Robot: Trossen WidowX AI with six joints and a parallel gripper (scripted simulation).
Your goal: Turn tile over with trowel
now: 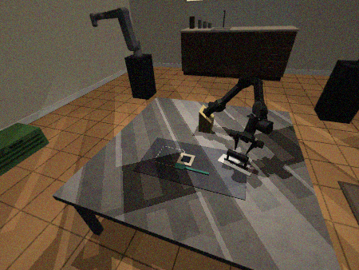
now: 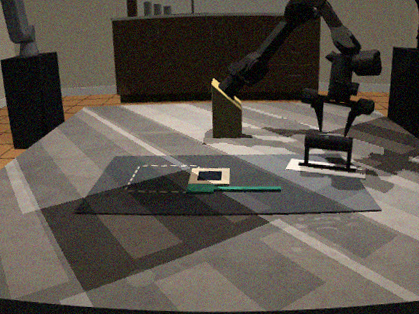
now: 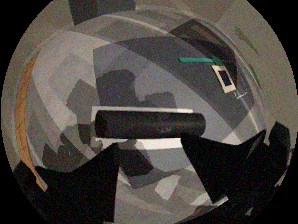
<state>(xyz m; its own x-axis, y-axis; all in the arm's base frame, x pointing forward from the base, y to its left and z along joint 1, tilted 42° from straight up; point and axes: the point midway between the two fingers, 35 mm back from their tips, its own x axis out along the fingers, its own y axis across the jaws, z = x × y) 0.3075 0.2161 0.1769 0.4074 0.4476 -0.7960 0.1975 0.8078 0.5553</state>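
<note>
My gripper tip is 10 mm short of the white flat tool, 30 mm to the left of it and 50 mm above it. From my gripper tip the other things lie so: cream tile (70 mm ahead, 310 mm to the right, 80 mm below); then dark mat (80 mm ahead, 270 mm to the right, 110 mm below); then green trowel (140 mm ahead, 280 mm to the right, 80 mm below).
</note>
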